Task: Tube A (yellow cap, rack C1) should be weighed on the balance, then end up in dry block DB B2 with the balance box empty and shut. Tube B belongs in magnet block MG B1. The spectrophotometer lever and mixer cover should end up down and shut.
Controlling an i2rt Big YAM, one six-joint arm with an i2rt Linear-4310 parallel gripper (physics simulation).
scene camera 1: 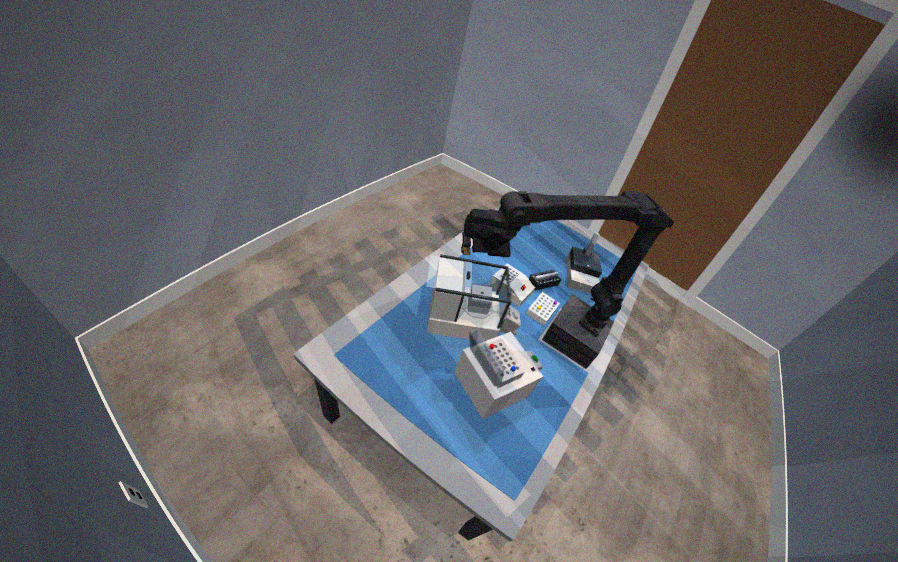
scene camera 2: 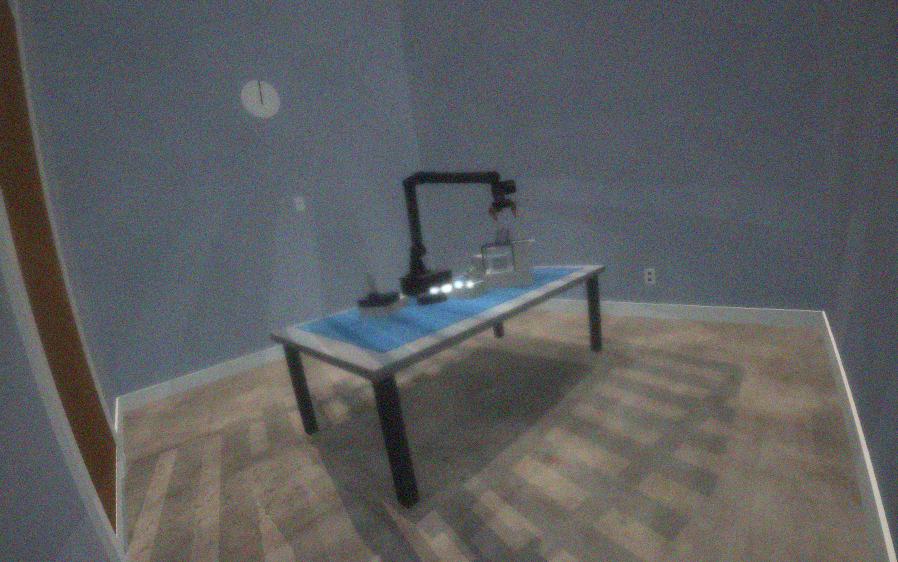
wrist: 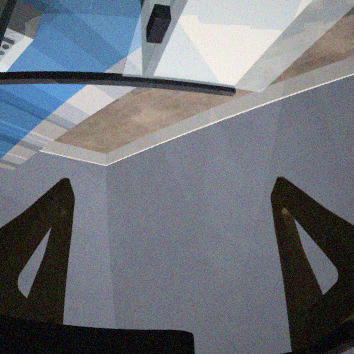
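My gripper (scene camera 1: 467,251) (scene camera 2: 503,214) (wrist: 173,187) is open and empty, high above the balance. The balance (scene camera 1: 445,314) (scene camera 2: 521,266) is a white box with clear panels, dark rails and a grey inner part; its black handle (wrist: 159,24) shows in the wrist view. Whether its panels are fully shut cannot be told. A yellow cap (scene camera 1: 539,308) and a purple cap (scene camera 1: 554,302) are in the small white rack. A dark-topped white device (scene camera 1: 584,260) at the far side has a grey lever (scene camera 1: 592,243) sticking up. Block labels and the mixer cover's state are too small to read.
A tall white box (scene camera 1: 490,393) bears a grey block with red and blue caps; a green knob (scene camera 1: 535,358) is beside it. A white device (scene camera 1: 523,291) and a dark cylindrical block (scene camera 1: 545,278) stand between the balance and the lever device. The black arm base (scene camera 1: 573,334) is by the table edge.
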